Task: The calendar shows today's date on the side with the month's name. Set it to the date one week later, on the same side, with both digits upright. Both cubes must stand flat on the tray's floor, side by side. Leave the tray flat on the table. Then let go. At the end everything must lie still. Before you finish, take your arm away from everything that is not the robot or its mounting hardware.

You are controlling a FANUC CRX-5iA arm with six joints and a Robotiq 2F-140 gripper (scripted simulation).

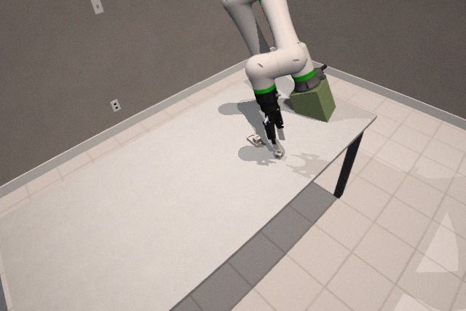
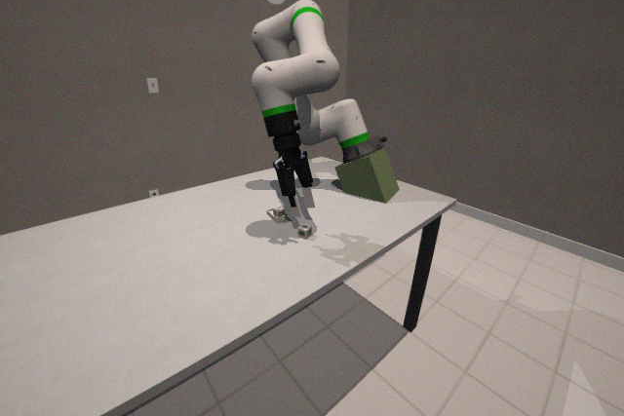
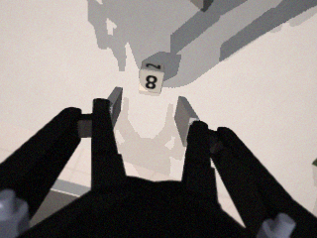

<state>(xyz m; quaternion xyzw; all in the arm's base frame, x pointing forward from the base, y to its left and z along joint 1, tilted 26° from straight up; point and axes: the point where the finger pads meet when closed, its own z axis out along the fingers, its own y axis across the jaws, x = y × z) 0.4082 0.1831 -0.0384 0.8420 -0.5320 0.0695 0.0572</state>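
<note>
Right now my hand is 10 mm to the right of the white calendar cube and 100 mm above it.
</note>
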